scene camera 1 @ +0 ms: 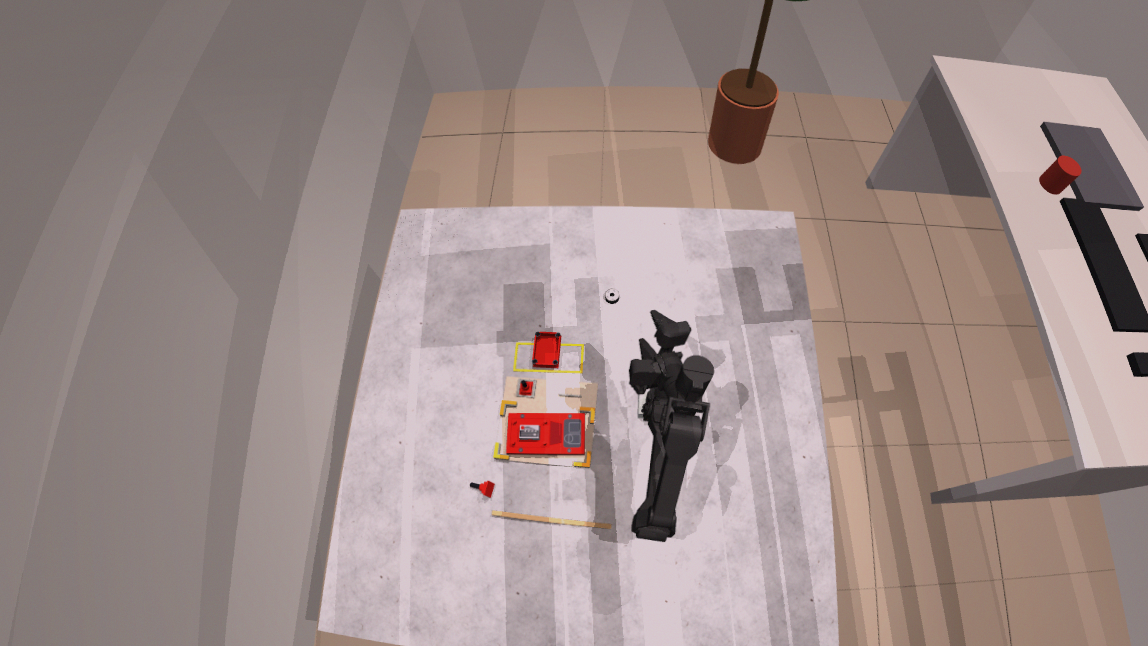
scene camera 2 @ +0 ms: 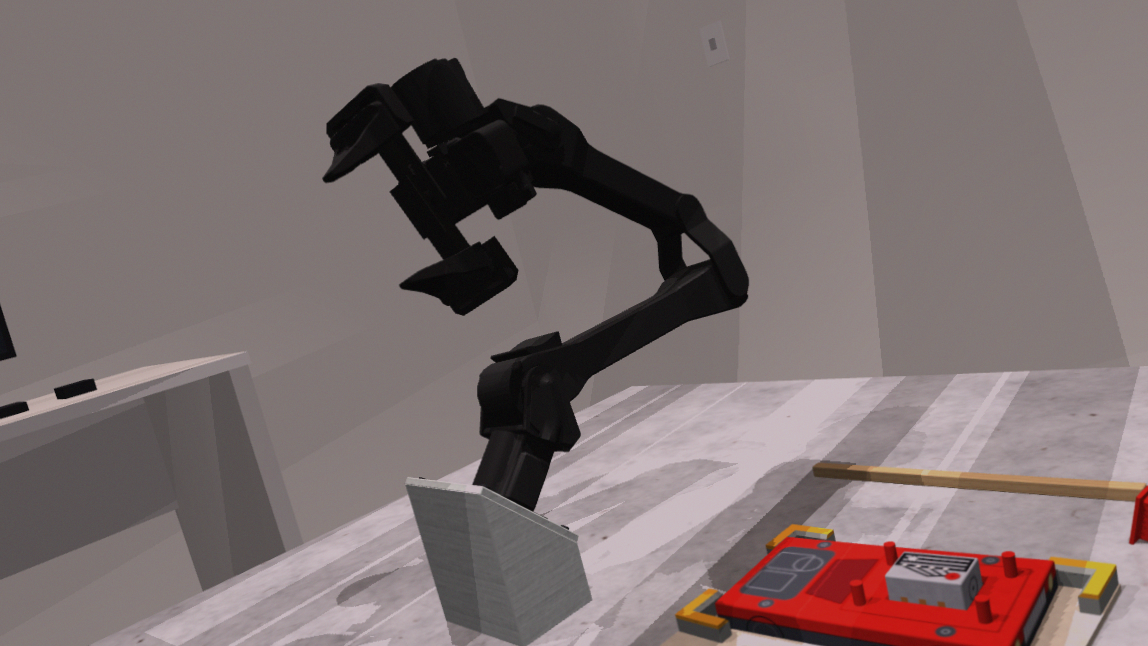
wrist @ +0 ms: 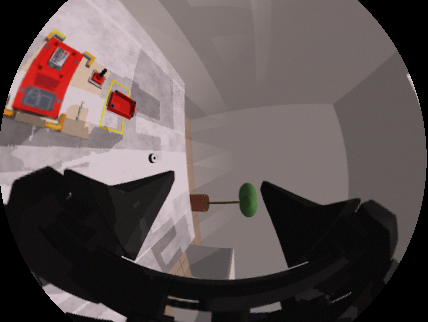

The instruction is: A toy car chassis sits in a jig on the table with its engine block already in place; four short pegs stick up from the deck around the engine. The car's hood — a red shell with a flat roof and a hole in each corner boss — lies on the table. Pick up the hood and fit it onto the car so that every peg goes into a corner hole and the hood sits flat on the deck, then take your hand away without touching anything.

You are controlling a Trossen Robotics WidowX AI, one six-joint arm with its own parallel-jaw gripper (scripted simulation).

Observation:
My gripper is open and holds nothing. I also see a red hood and a grey engine block.
My gripper also shows in scene camera 1 and in the wrist view.

